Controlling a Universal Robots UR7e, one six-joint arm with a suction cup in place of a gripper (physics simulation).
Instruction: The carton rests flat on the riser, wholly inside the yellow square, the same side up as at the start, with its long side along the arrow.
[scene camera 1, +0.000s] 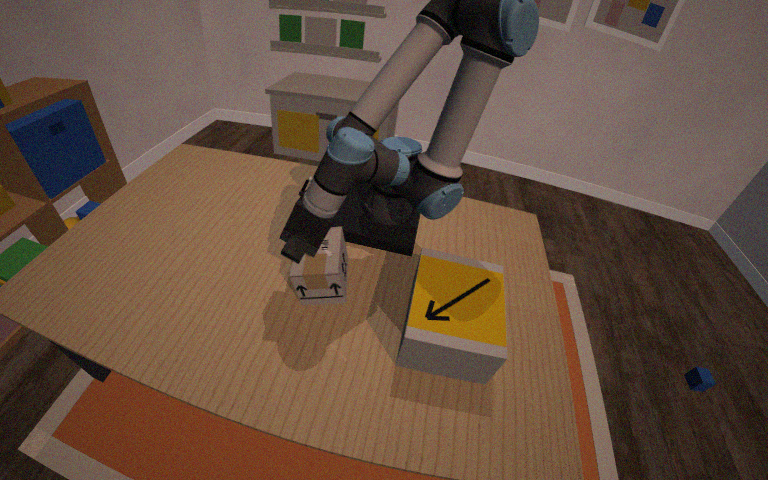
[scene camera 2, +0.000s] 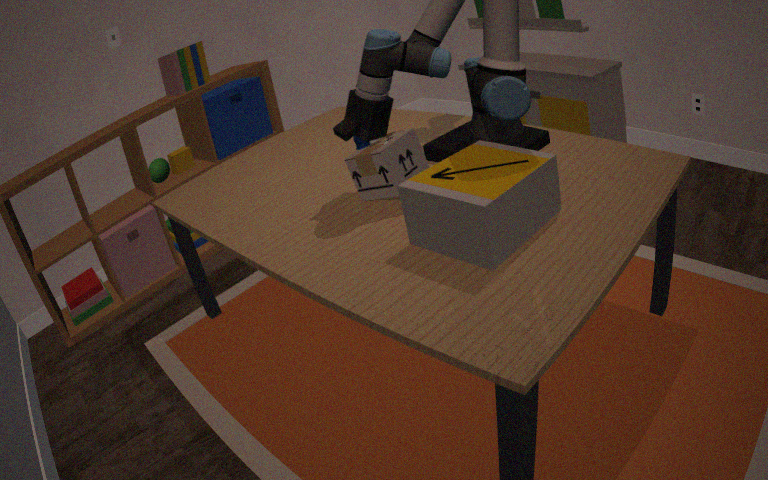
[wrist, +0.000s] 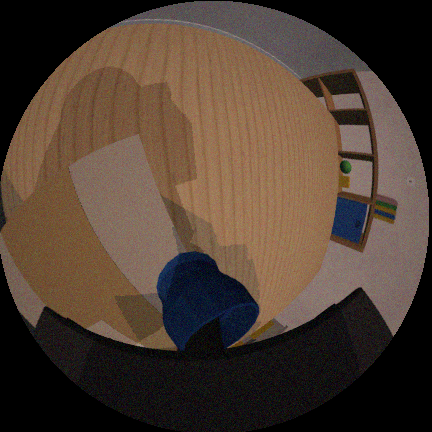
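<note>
The carton (scene camera 1: 317, 278) (scene camera 2: 382, 167) (wrist: 112, 193) is a pale box with a brown tape band and black up-arrows on its sides. It sits on the table left of the riser and looks tilted in the scene camera 2 view. My suction cup (scene camera 2: 362, 141) (wrist: 203, 294) is blue and sits at the carton's far top edge; I cannot tell whether it touches. It holds nothing. The grey riser (scene camera 1: 449, 354) (scene camera 2: 477, 224) carries the yellow square (scene camera 1: 473, 324) (scene camera 2: 487, 183) with a black arrow (scene camera 1: 455, 300) (scene camera 2: 477, 168); nothing lies on it.
The arm's dark base (scene camera 1: 382, 224) (scene camera 2: 496, 133) stands just behind the carton and riser. A wooden shelf unit (scene camera 2: 268, 86) (wrist: 372, 132) stands beyond the table's left side. A grey cabinet (scene camera 1: 301, 100) stands by the back wall.
</note>
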